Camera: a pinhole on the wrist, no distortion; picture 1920 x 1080 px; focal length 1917.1 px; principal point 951.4 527.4 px. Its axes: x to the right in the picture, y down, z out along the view. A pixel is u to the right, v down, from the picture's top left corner.
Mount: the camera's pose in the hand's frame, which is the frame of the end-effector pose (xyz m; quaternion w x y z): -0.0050 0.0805 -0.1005 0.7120 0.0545 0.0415 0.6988
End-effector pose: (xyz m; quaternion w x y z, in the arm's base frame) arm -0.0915 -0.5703 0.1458 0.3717 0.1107 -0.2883 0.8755
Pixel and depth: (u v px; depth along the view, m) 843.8 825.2 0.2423
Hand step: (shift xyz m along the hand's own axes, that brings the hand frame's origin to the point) -0.0098 0.0628 0.1444
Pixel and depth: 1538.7 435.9 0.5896
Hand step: 0.1062 0.2490 0.4828
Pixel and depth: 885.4 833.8 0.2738
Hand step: -0.0115 0.0665 0.1765
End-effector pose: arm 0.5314 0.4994 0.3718 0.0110 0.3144 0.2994 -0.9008
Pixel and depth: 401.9 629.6 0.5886
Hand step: 0.0402 -0.0991 0.4840
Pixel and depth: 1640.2 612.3 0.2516
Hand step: 0.0198 0.1661 0.1518
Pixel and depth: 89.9 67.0 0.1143
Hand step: 0.0366 0.0264 0.0081
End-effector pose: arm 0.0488 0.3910 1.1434 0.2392 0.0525 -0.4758 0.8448
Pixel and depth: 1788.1 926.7 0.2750
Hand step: -0.0222 0.1961 0.1817
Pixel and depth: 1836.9 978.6 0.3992
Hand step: -0.0404 0.2586 0.3108
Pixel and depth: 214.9 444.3 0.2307
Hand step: 0.0344 -0.0128 0.1252
